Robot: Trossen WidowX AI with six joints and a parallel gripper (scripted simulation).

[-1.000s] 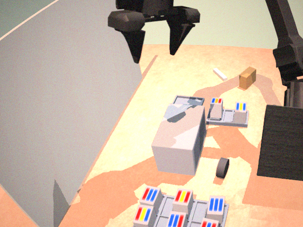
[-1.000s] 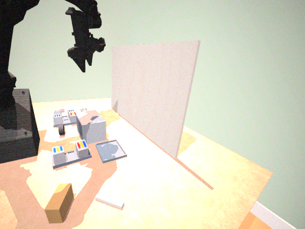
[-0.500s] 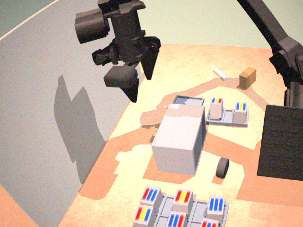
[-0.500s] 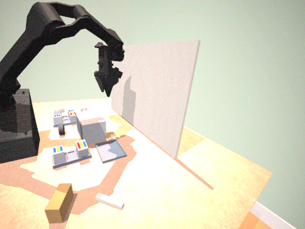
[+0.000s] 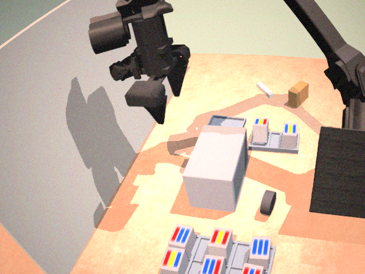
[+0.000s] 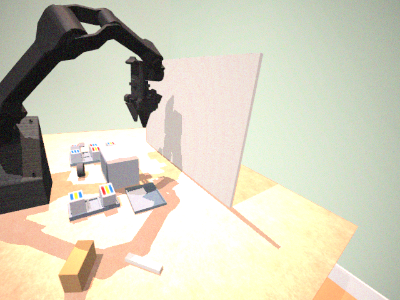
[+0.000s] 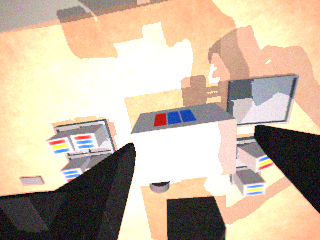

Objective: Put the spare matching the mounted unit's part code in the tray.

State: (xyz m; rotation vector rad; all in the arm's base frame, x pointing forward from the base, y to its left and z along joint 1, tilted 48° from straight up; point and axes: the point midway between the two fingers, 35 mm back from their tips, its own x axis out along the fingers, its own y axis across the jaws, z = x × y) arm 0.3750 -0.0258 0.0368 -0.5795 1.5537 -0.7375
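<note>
Now: gripper tip 190 mm to the right of the grey spare block, 160 mm above it and 50 mm past it. The rest, counted from my gripper tip: grey tray (200 mm below, 170 mm to the right, 60 mm behind); then mounted unit (150 mm below, 80 mm behind, 10 mm to the left); then tall grey panel (170 mm ahead, 20 mm above, 10 mm to the right).
</note>
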